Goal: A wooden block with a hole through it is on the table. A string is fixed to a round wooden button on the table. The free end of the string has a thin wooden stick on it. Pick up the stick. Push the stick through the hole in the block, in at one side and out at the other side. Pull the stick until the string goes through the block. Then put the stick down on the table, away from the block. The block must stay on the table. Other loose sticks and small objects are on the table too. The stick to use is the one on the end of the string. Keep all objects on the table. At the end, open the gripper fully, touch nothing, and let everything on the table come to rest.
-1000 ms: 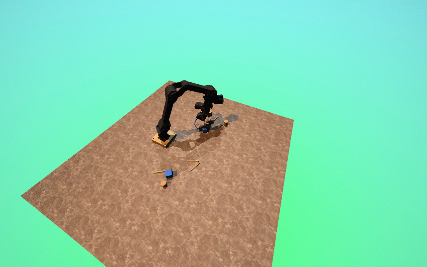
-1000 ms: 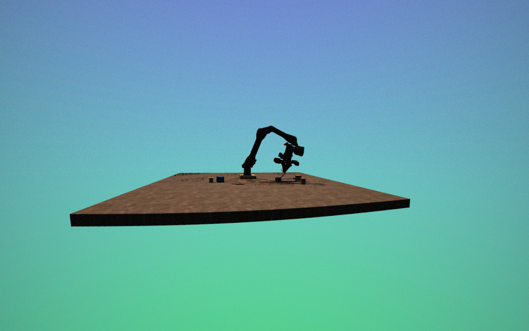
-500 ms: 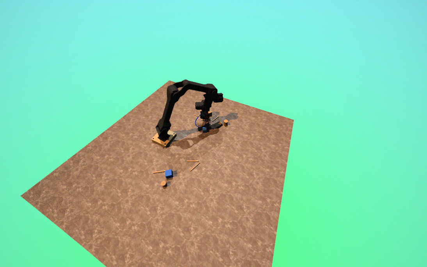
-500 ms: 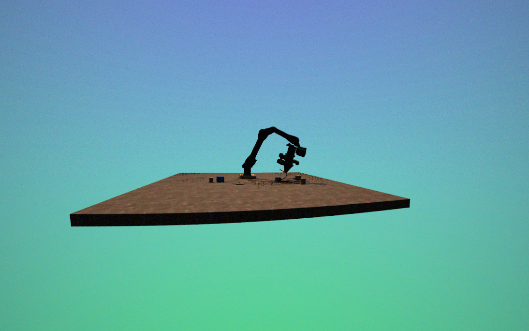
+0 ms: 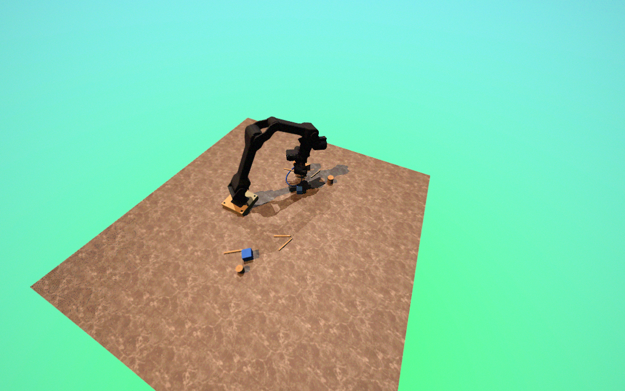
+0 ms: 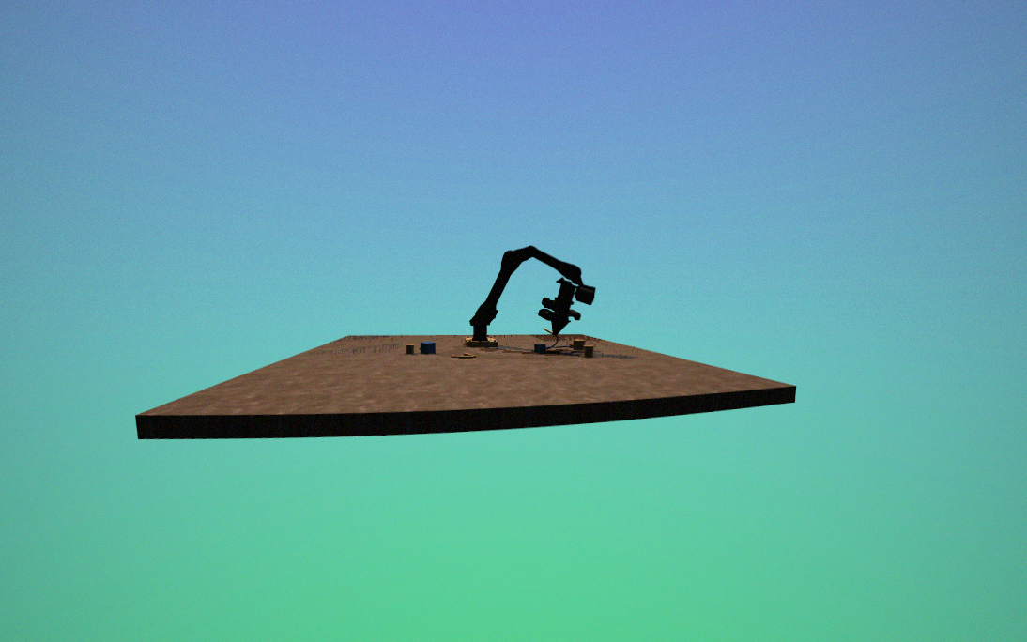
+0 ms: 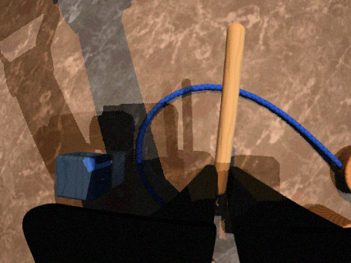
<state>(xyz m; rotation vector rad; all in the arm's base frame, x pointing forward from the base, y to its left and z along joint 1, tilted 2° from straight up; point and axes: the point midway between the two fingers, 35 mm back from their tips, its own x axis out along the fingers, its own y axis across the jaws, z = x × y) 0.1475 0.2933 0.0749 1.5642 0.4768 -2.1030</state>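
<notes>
Now: the small wooden cylinder 17 cm ahead of my gripper tip, 8 cm to the left of it and 4 cm below it. From my gripper tip the other things lie so: round wooden button (10 cm to the left, 7 cm behind, 5 cm below); then blue block (7 cm to the right, 7 cm ahead, 4 cm below).
</notes>
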